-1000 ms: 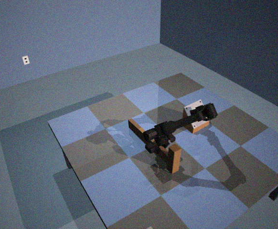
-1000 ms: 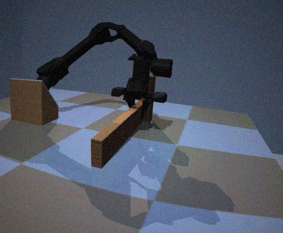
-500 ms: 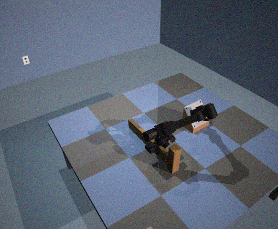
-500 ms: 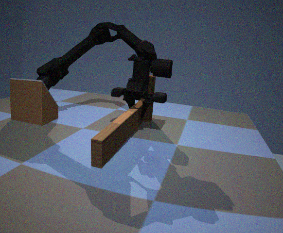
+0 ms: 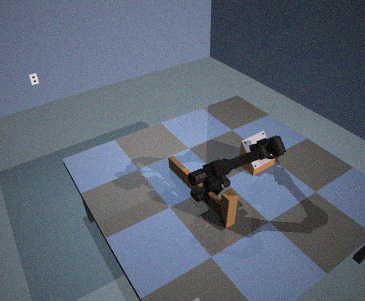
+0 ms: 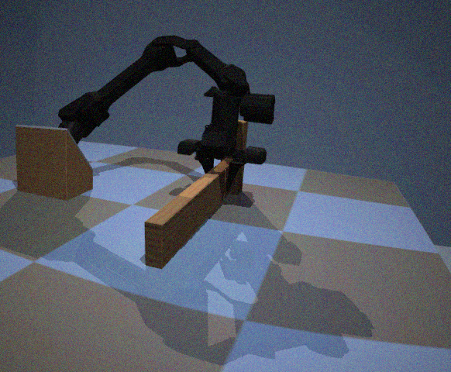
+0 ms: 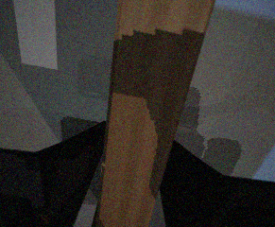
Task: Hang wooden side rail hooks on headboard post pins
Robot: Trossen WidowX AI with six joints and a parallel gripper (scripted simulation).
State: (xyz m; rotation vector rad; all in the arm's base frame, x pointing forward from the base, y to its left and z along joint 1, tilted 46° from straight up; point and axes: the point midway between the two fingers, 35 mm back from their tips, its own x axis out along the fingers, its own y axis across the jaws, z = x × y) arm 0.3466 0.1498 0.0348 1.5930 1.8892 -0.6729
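The headboard post lies 1 cm behind my gripper tip, 12 cm to the left of it and 5 cm above it.
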